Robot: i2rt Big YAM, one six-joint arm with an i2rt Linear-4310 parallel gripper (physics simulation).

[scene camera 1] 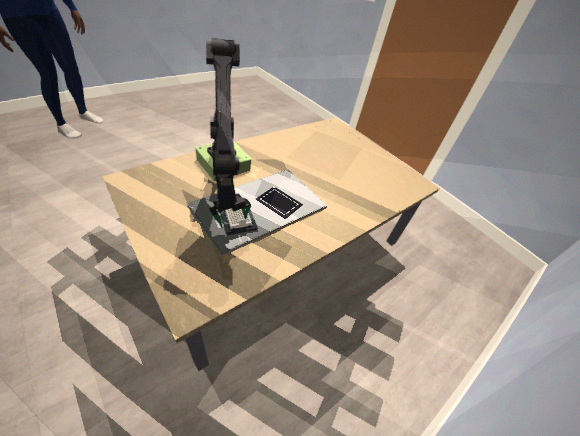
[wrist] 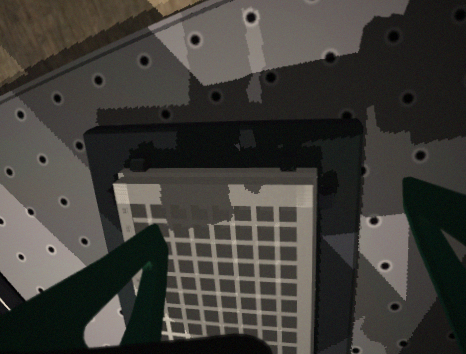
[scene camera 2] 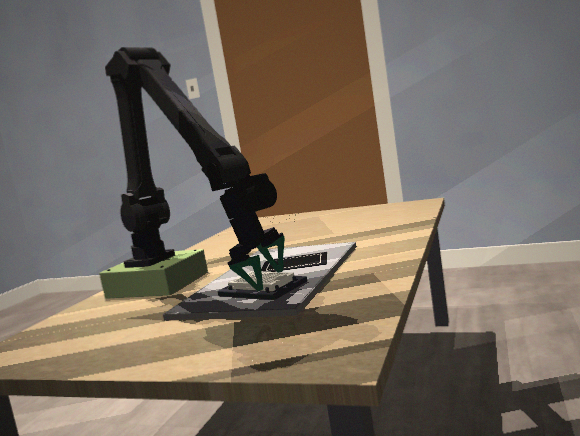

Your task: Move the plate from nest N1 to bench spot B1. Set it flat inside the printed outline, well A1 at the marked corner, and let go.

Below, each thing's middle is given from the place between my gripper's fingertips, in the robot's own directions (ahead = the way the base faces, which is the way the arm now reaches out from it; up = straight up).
Right now the well plate (scene camera 2: pixel 270 279) is 4 cm behind my hand, 4 cm to the left of it and 1 cm below it. The rest, counted from my hand: mat (scene camera 1: pixel 283 204) (5 cm behind, 25 cm to the left, 3 cm below).
